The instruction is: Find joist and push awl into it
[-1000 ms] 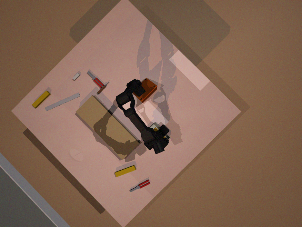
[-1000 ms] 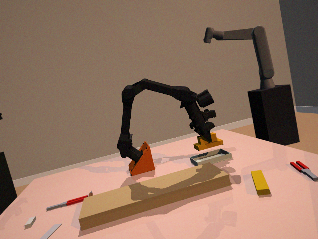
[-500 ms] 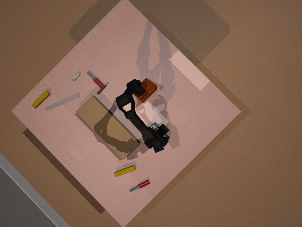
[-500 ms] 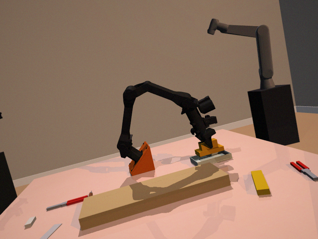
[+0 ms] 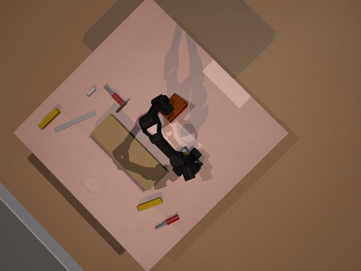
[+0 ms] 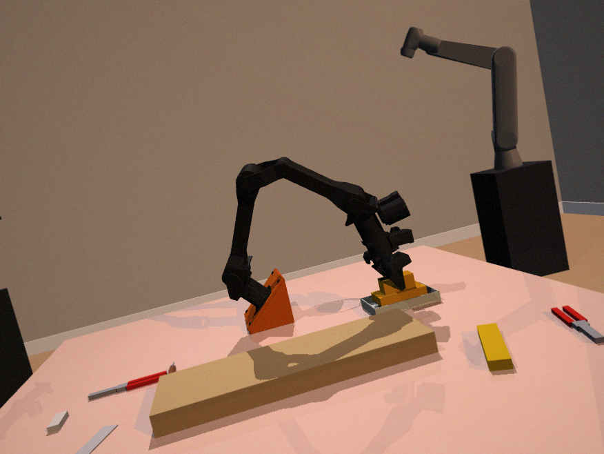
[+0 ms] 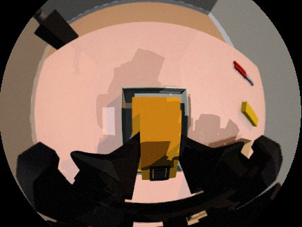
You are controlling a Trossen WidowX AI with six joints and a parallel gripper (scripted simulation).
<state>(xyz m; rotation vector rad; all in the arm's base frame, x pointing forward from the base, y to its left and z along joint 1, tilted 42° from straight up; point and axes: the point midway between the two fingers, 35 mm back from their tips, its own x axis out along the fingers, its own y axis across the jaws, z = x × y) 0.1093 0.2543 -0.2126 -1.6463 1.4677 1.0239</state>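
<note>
Now: the grey tray 1 cm to the right of my gripper tip and 3 cm below it. The rest, counted from my gripper tip: indicator window 4 cm to the right, 3 cm above; awl 9 cm ahead, 57 cm to the right, 3 cm below; stud finder 2 cm to the right, 2 cm above.
</note>
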